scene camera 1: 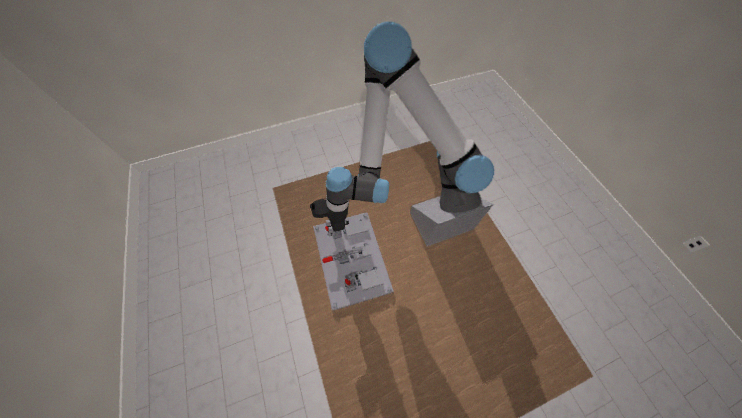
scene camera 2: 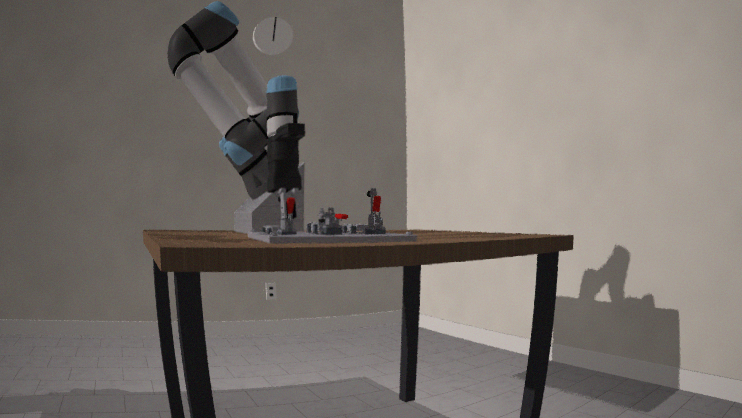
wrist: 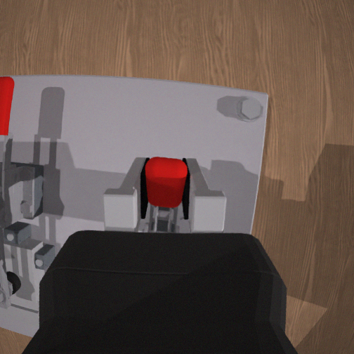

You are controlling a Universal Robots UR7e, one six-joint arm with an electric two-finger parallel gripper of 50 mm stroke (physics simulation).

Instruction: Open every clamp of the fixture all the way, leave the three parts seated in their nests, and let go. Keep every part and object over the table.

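Frame: origin at the arm's base, x left, y back, z up, level; centimetres.
Seen in the pictures: gripper, between the fingertips: (scene camera 1: pixel 330 232) (scene camera 2: pixel 290 218); arm's base, origin of its link: (scene camera 1: pixel 460 203).
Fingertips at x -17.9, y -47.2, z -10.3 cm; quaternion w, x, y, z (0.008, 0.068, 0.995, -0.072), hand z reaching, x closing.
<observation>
Pixels of each thing's top centre, then the offset from my fingertips to it. "*": a spot on its surface instead.
- pale fixture plate, centre of its top: (scene camera 2: pixel 327 233) (scene camera 1: pixel 351 256) dz -3.7, dx +11.8, dy +3.1 cm
- middle clamp's red handle, a spot on its surface: (scene camera 2: pixel 341 216) (scene camera 1: pixel 322 259) * dz +0.5, dx +8.8, dy -7.2 cm
The pale fixture plate (scene camera 1: pixel 337 300) (scene camera 2: pixel 342 238) (wrist: pixel 110 105) lies on the table and carries three clamps. My gripper (scene camera 1: pixel 338 232) (scene camera 2: pixel 288 200) (wrist: pixel 165 176) points down at one end and is shut on that end clamp's red handle (scene camera 2: pixel 290 207) (wrist: pixel 166 181), a pad on each side. This handle is steep in the second scene view. The middle clamp's red handle (scene camera 1: pixel 327 259) (scene camera 2: pixel 341 216) (wrist: pixel 4 107) lies low, pointing outward. The other end clamp's red handle (scene camera 1: pixel 347 282) (scene camera 2: pixel 376 203) stands steeply, beside a raised black-tipped arm. Grey blocks sit beside the clamps; their exact seating is too small to tell.
The brown table (scene camera 1: pixel 430 311) (scene camera 2: pixel 363 258) (wrist: pixel 310 50) extends around the plate. The robot's grey pedestal (scene camera 1: pixel 446 228) stands behind the fixture. Bolt heads, one at a plate corner (wrist: pixel 249 109), stick up slightly. The neighbouring clamp body (wrist: pixel 25 192) stands left of the gripper in the wrist view.
</observation>
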